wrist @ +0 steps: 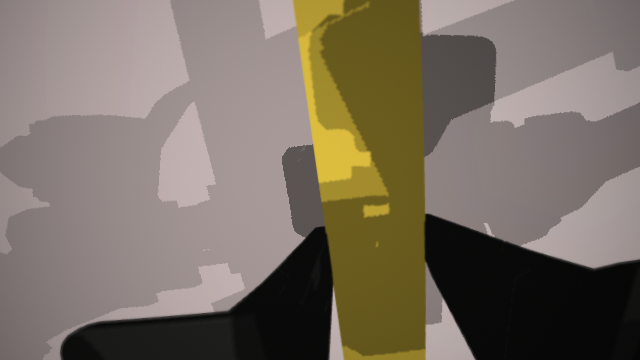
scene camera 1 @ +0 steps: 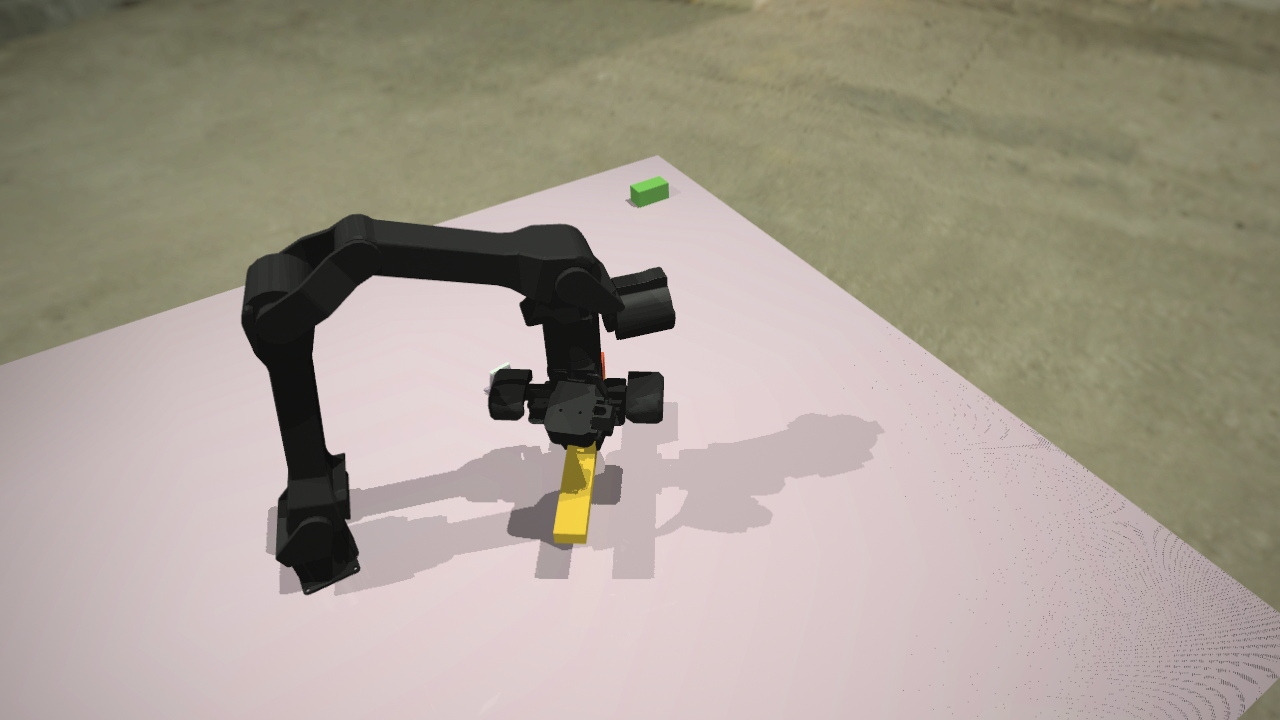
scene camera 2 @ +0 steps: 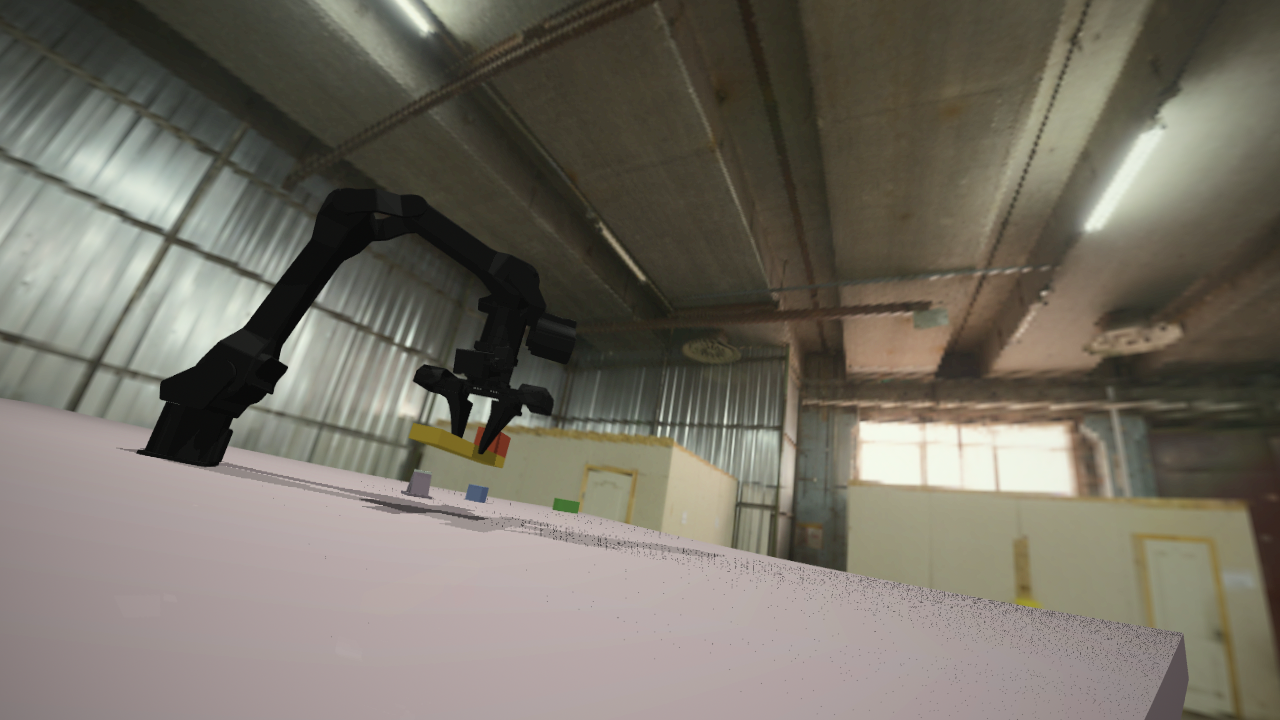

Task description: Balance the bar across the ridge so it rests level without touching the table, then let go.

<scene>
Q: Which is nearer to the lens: the yellow bar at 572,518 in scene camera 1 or the green block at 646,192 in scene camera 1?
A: The yellow bar.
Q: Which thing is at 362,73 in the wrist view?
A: A yellow bar.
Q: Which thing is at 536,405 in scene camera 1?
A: My gripper.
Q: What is my gripper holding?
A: A yellow bar.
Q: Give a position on a yellow bar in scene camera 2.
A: At 494,455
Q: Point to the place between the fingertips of my gripper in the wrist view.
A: At 372,232
</scene>
